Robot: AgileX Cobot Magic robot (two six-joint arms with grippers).
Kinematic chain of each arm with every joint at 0, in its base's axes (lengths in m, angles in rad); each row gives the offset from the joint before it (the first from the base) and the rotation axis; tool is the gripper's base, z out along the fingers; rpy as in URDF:
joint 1: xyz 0 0 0.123 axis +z
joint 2: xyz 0 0 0 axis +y
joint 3: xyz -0.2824 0 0.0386 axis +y
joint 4: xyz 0.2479 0 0.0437 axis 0.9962 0 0.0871
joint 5: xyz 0 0 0 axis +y
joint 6: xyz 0.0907 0 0.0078 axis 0.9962 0 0.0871
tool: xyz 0 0 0 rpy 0 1.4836 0
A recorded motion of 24 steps. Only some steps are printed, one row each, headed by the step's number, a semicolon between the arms.
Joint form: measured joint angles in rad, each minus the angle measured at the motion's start. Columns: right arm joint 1, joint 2, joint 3, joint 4, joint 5, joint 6; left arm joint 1, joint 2, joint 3, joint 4, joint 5, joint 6.
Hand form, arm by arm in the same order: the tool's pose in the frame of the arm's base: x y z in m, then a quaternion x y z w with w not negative. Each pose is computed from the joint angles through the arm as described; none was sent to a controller.
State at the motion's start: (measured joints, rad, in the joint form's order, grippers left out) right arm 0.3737 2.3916 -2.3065 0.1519 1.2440 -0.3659; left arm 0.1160 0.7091 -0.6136 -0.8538 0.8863 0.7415
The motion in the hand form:
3: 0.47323 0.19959 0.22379 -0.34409 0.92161 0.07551 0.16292; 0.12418 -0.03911 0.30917 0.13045 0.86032 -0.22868 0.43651
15: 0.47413 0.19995 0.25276 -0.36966 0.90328 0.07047 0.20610; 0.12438 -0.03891 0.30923 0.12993 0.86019 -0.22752 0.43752
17: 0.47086 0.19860 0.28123 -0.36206 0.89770 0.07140 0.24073; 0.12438 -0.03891 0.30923 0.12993 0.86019 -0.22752 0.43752
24: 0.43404 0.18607 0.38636 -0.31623 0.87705 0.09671 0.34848; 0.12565 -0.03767 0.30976 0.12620 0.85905 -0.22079 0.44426
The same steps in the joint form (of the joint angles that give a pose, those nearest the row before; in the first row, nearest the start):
3: 0.0000 0.0030 -0.0029 0.0000 0.0000 0.0000; 0.0001 0.0000 0.0000 0.0000 0.0000 0.0000
15: 0.0000 -0.0160 -0.0713 0.0000 0.0034 -0.0555; 0.0000 0.0000 0.0000 0.0010 -0.0031 0.0000
17: 0.0000 -0.0474 -0.1151 -0.0009 0.0062 -0.0393; 0.0000 0.0000 0.0000 0.0010 -0.0031 0.0000
24: 0.0000 -0.2245 -0.1771 0.0198 0.0097 0.0554; 0.0000 0.0000 0.0000 0.0054 -0.0233 0.0000

